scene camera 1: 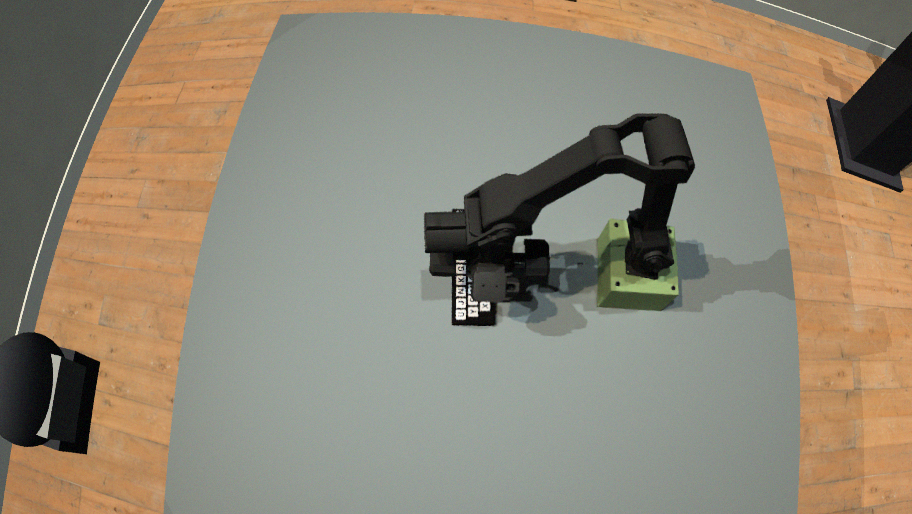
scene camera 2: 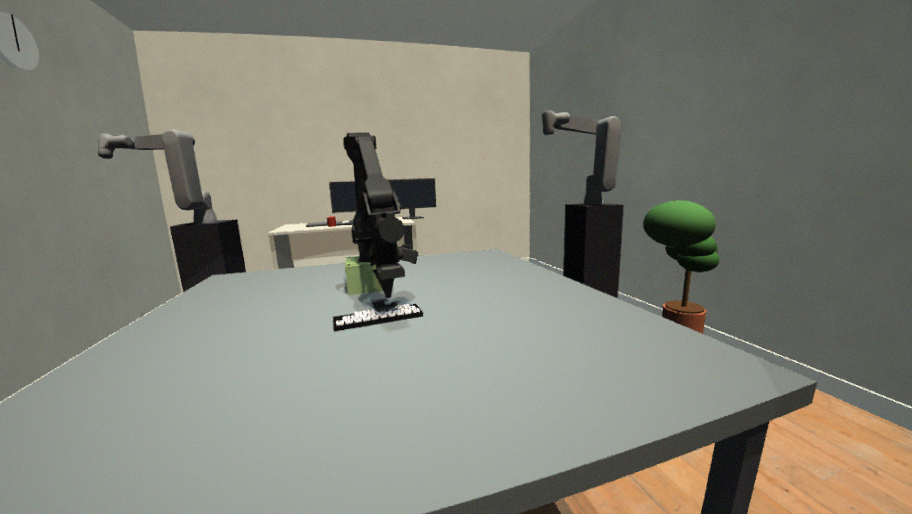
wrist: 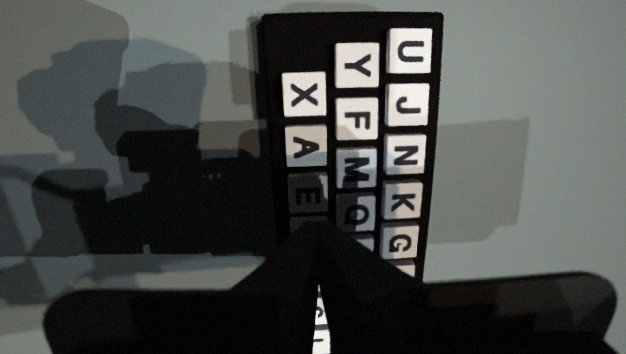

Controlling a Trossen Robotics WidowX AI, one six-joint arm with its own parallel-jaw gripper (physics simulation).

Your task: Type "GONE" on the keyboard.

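Pixels of known places: gripper, fingertip midpoint: point(scene camera 2: 388, 297) point(wrist: 316, 233); arm's base, link origin: point(scene camera 1: 642, 260) point(scene camera 2: 368, 259).
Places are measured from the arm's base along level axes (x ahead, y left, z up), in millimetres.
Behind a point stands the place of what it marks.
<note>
The black keyboard point(scene camera 1: 483, 318) {z -84, x 260, y 128 mm} point(scene camera 2: 378, 316) {z -79, x 323, y 37 mm} point(wrist: 300, 37) {z -84, x 257, y 128 mm} lies on the table with white letter keys in three rows. In the wrist view, the G key point(wrist: 400, 243) {z -79, x 315, y 48 mm}, the N key point(wrist: 406, 154) {z -79, x 307, y 89 mm} and the shaded E key point(wrist: 307, 194) {z -79, x 269, y 66 mm} show. A key with a round letter point(wrist: 357, 214) {z -79, x 292, y 60 mm} sits beside E; I cannot tell whether it is O or Q. My gripper point(scene camera 2: 387, 295) {z -50, x 271, y 63 mm} point(wrist: 316, 233) {z -50, x 271, y 63 mm} is shut and empty, pointing down over the keyboard, its tips just past E. Contact with a key cannot be told. The fingers hide keys beyond E and G.
My arm's green base block point(scene camera 1: 637, 294) {z -12, x 1, y 61 mm} point(scene camera 2: 359, 277) {z -42, x 66, y -29 mm} stands on the grey table point(scene camera 1: 357, 395) {z -95, x 447, y 308 mm} point(scene camera 2: 255, 408) {z -95, x 623, y -141 mm}, behind the keyboard in scene camera 2. Away from the table are two grey arms point(scene camera 2: 183, 169) point(scene camera 2: 606, 153) on black pedestals, a desk with monitors and a potted plant point(scene camera 2: 679, 222).
</note>
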